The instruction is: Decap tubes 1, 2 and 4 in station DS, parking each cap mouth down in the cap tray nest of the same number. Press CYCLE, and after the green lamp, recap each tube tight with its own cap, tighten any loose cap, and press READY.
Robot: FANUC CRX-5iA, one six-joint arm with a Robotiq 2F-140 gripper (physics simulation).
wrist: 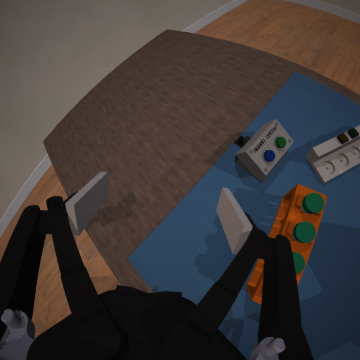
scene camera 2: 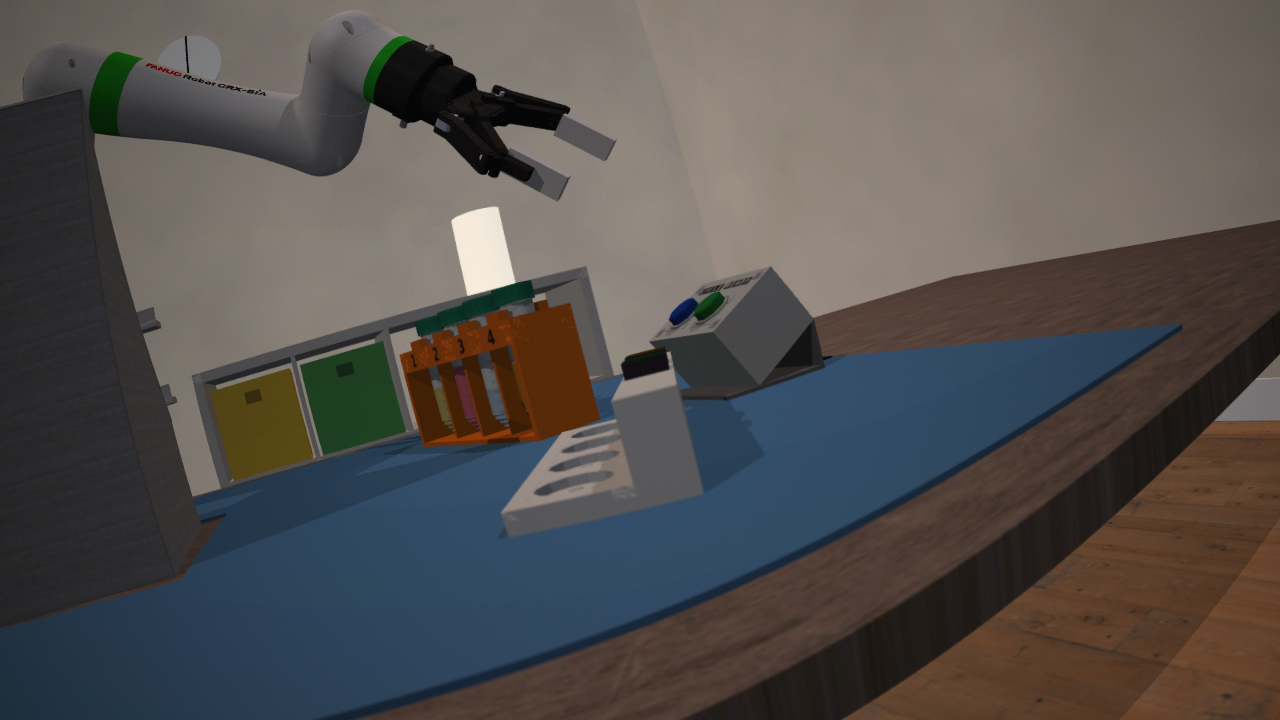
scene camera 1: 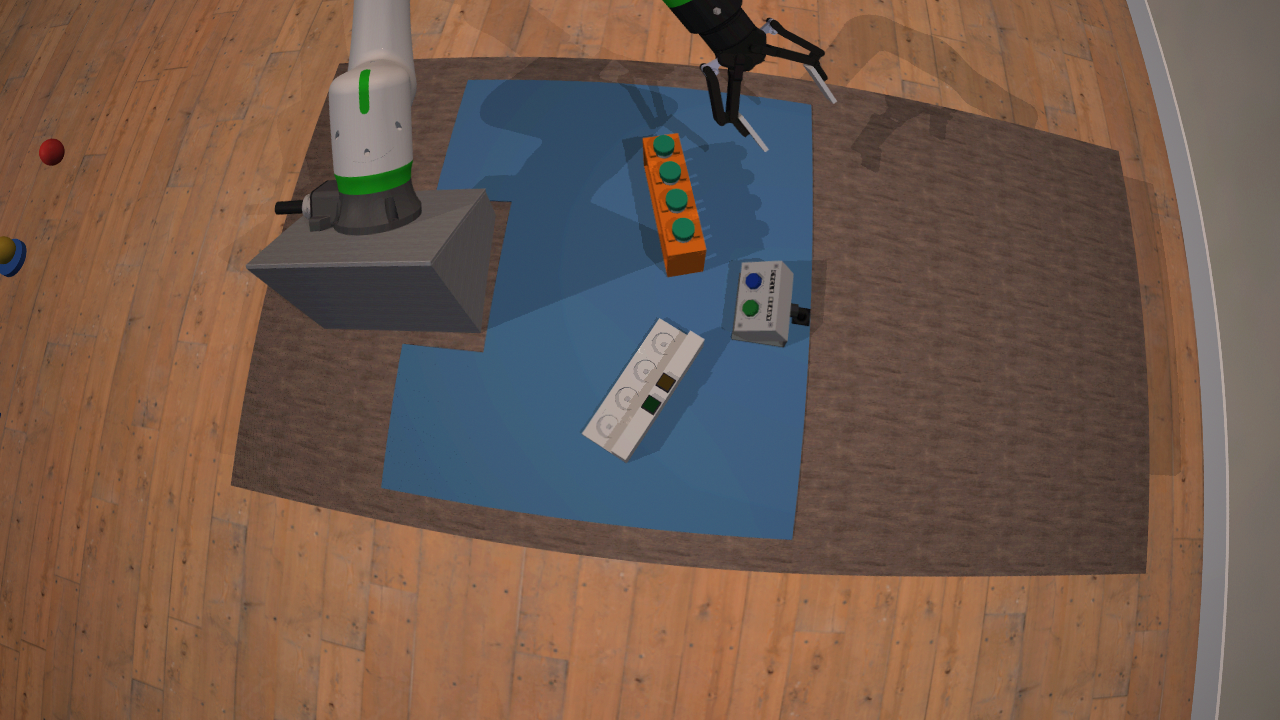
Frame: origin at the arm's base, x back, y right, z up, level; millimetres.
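Seen in the pictures: gripper, fingertip midpoint: (wrist: 163, 191) (scene camera 2: 588, 167) (scene camera 1: 798, 123); arm's base, link origin: (scene camera 1: 377, 218).
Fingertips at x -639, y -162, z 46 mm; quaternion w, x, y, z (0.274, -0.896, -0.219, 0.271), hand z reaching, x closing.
Pixels of each thing's middle, then the offset from my fingertips to it. Level surfaces: height alone.
- orange rack, body centre: (scene camera 2: 485, 379) (scene camera 1: 672, 202) (wrist: 285, 245) dx +185, dy +65, dz -185 mm
- Cap 4, body centre: (scene camera 2: 512, 294) (scene camera 1: 683, 229) (wrist: 312, 202) dx +167, dy +141, dz -123 mm
- white cap tray, body centre: (scene camera 2: 604, 417) (scene camera 1: 643, 387) (wrist: 349, 148) dx +217, dy +368, dz -210 mm
- green lamp, body centre: (scene camera 2: 643, 357) (scene camera 1: 651, 404) dx +202, dy +400, dz -184 mm
- grey button box, body centre: (scene camera 2: 729, 332) (scene camera 1: 764, 301) (wrist: 264, 147) dx +33, dy +225, dz -195 mm
- blue button, body centre: (scene camera 2: 685, 313) (scene camera 1: 754, 281) (wrist: 268, 155) dx +53, dy +201, dz -173 mm
- green button, body centre: (scene camera 2: 711, 308) (scene camera 1: 751, 308) (wrist: 279, 142) dx +57, dy +246, dz -173 mm
- blue mat, surface height: dz -237 mm
- brown table, surface height: dz -240 mm
My gripper (scene camera 1: 801, 125) (scene camera 2: 586, 172) (wrist: 163, 191) is open and empty, high above the table beyond the rack, tilted. The orange rack (scene camera 1: 685, 261) (scene camera 2: 559, 376) (wrist: 299, 195) holds tubes 1 to 4, all under green caps. Cap 4 (scene camera 1: 682, 229) (scene camera 2: 512, 291) (wrist: 313, 203) is at the end toward the button box; in the wrist view a finger partly covers the rack. The white cap tray (scene camera 1: 682, 355) (scene camera 2: 662, 447) (wrist: 327, 150) has empty round nests. Its amber lamp (scene camera 1: 665, 382) and green lamp (scene camera 1: 650, 404) look dark. The grey button box (scene camera 1: 760, 331) (scene camera 2: 716, 349) carries a blue button (scene camera 1: 753, 281) (wrist: 269, 155) and a green button (scene camera 1: 750, 308) (wrist: 281, 142).
The rack, tray and button box stand on a blue mat (scene camera 1: 716, 483) (scene camera 2: 358, 608) on the brown table (scene camera 1: 966, 358). The grey arm pedestal (scene camera 1: 375, 291) (scene camera 2: 53, 358) stands at the left. A shelf with yellow and green bins (scene camera 2: 353, 398) is behind the table.
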